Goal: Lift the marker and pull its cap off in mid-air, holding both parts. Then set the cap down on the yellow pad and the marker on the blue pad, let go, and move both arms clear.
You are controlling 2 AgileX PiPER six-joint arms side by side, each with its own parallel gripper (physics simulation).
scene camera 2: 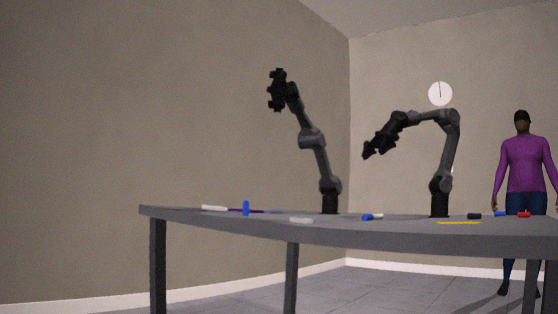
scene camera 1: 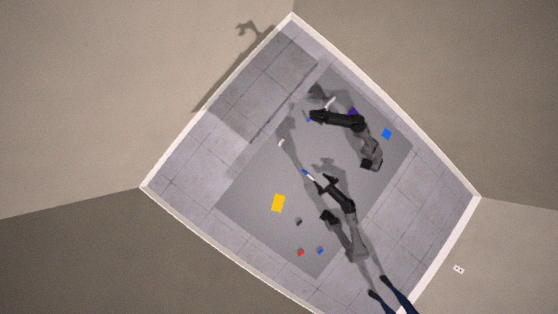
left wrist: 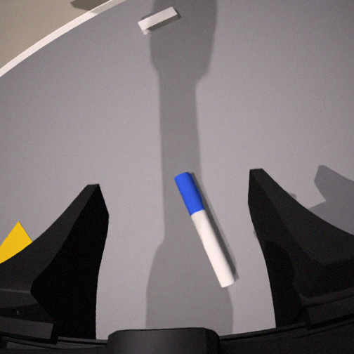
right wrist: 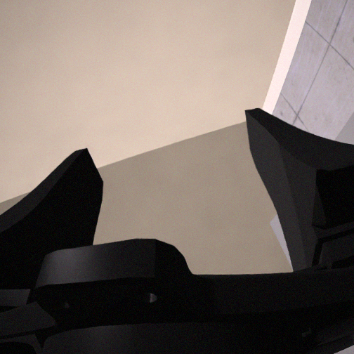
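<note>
The marker, with a white body (scene camera 1: 311, 177) (scene camera 2: 378, 216) (left wrist: 212, 247) and a blue cap (scene camera 1: 304, 171) (scene camera 2: 368, 217) (left wrist: 189, 192), lies on the table with its cap on. My left gripper (scene camera 1: 320, 179) (scene camera 2: 374, 151) (left wrist: 175, 193) is open and empty, high above the table; in its wrist view the marker shows between the fingers, far below them. My right gripper (scene camera 1: 311, 116) (scene camera 2: 270, 90) (right wrist: 168, 147) is open and empty, high up and away from the marker. The yellow pad (scene camera 1: 278, 203) (scene camera 2: 459, 223) (left wrist: 16, 244) and the blue pad (scene camera 1: 386, 134) (scene camera 2: 274, 211) lie flat on the table.
A white block (scene camera 1: 281, 142) (scene camera 2: 301, 220) (left wrist: 159, 20), a longer white piece (scene camera 1: 330, 103) (scene camera 2: 214, 207), a purple pad (scene camera 1: 353, 111) and an upright blue cylinder (scene camera 1: 308, 120) (scene camera 2: 245, 208) are on the table. Black (scene camera 1: 299, 221), red (scene camera 1: 301, 253) and blue (scene camera 1: 320, 251) pieces lie near the yellow pad's side.
</note>
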